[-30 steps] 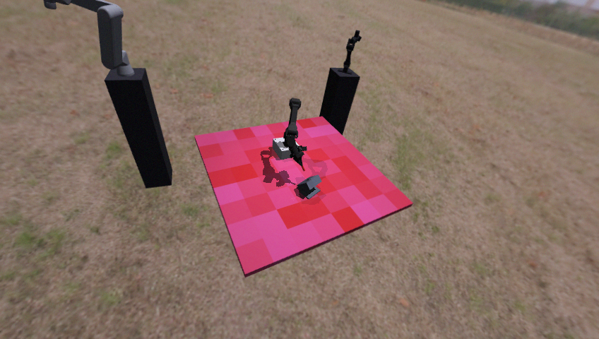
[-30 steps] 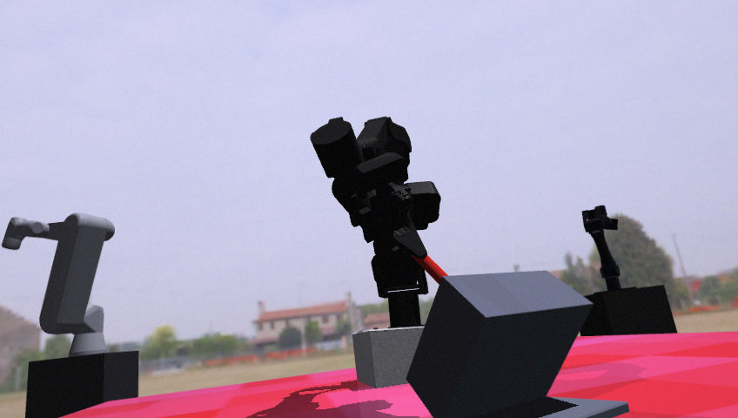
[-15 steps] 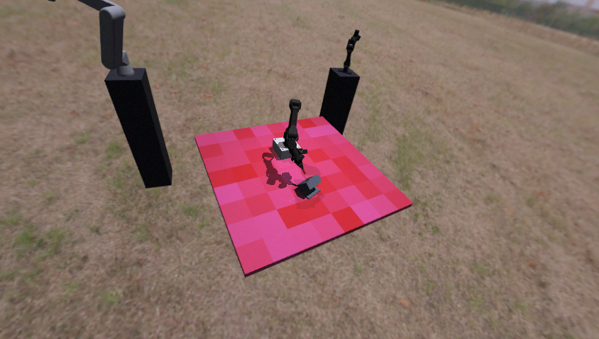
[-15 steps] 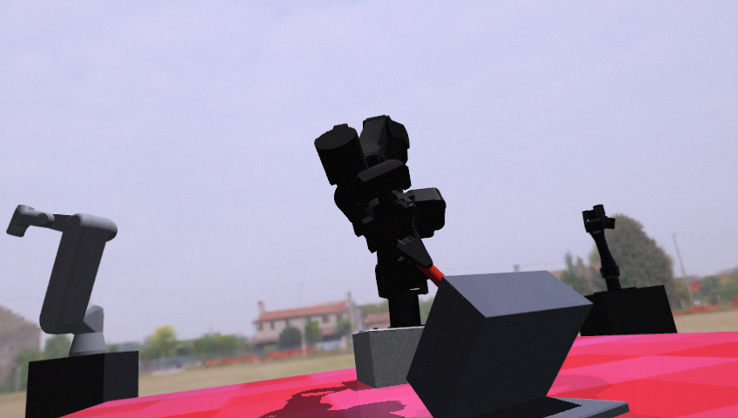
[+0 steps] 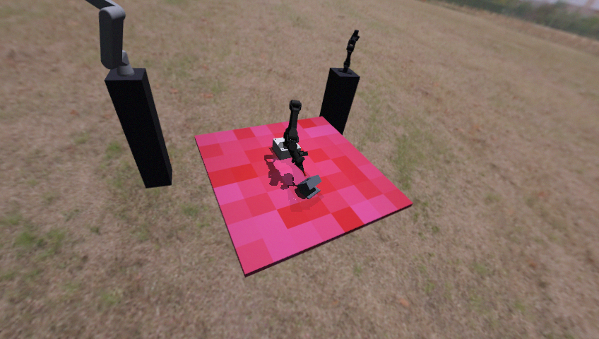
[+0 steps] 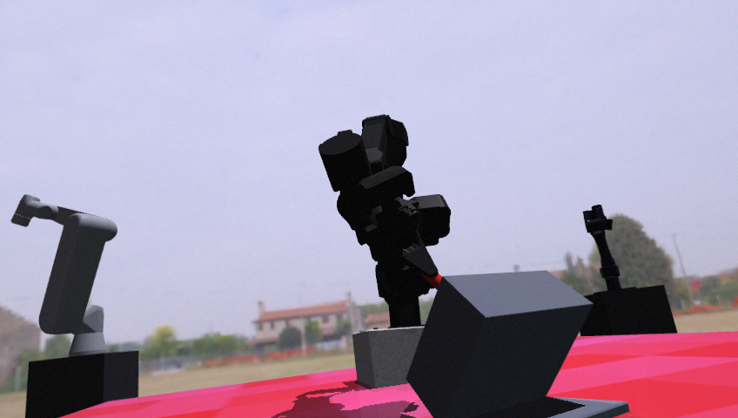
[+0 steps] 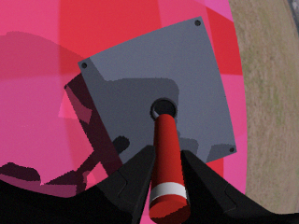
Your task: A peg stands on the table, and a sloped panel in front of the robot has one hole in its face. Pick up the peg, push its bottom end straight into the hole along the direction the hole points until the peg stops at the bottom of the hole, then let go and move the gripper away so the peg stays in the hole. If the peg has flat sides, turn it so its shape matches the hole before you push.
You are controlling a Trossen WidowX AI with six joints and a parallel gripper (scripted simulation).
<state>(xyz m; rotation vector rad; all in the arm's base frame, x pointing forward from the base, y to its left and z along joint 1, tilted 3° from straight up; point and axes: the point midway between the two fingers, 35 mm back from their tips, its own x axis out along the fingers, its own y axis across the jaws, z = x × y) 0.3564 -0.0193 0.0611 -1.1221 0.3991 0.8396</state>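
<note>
The grey sloped panel block lies 70 mm below my gripper tip, 70 mm ahead of it and 30 mm to the left of it. The rest, counted from my gripper tip: red peg 10 mm to the right, 10 mm behind, 10 mm above.
</note>
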